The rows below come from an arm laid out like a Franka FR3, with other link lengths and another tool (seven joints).
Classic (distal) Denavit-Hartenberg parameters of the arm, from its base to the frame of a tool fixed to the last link. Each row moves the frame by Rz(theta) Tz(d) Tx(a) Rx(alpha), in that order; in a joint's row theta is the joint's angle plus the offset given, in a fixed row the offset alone. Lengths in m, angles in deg.
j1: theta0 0  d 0.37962  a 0  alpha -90
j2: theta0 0  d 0  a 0  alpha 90
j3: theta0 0  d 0.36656  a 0.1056  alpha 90
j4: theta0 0  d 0  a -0.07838  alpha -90
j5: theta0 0  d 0.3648  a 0  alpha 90
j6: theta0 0  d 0  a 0.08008  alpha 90
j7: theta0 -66.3  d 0.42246  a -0.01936  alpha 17
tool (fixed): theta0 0  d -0.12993  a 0  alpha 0
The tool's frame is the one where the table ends.
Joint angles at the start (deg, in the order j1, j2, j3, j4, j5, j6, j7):
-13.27 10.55 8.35 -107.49 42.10 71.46 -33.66
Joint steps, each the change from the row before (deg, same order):
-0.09 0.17 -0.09 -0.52 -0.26 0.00 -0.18
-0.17 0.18 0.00 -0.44 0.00 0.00 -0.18
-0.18 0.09 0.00 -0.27 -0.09 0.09 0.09
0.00 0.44 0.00 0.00 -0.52 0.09 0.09
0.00 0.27 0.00 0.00 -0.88 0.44 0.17
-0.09 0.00 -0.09 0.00 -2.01 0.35 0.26
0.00 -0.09 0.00 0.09 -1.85 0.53 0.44
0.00 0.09 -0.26 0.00 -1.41 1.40 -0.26
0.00 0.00 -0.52 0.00 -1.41 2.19 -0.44
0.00 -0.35 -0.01 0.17 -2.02 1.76 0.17
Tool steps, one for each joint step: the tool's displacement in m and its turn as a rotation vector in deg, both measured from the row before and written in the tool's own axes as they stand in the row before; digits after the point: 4 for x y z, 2 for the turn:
-0.0052 0.0001 0.0022 0.39 0.21 0.37
-0.0033 0.0004 0.0018 0.31 0.39 0.17
-0.0030 0.0002 0.0003 0.05 0.25 0.36
-0.0051 0.0018 0.0005 0.31 -0.14 0.56
-0.0066 0.0021 -0.0010 -0.10 -0.57 0.79
-0.0124 -0.0011 -0.0023 -0.14 -1.49 1.47
-0.0101 -0.0003 -0.0026 -0.37 -1.55 1.41
-0.0106 0.0047 -0.0062 -1.25 -1.25 0.75
-0.0123 0.0072 -0.0107 -2.25 -1.36 0.69
-0.0105 0.0036 -0.0087 -1.82 -2.20 1.06

